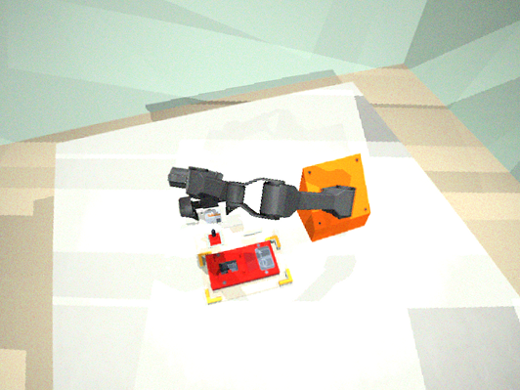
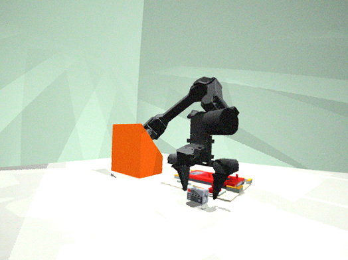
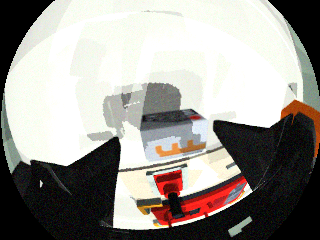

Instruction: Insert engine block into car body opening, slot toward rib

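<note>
My gripper tip is right at the engine block. Also, from my gripper tip: black post (1 cm ahead, 8 cm to the left, 2 cm above).
</note>
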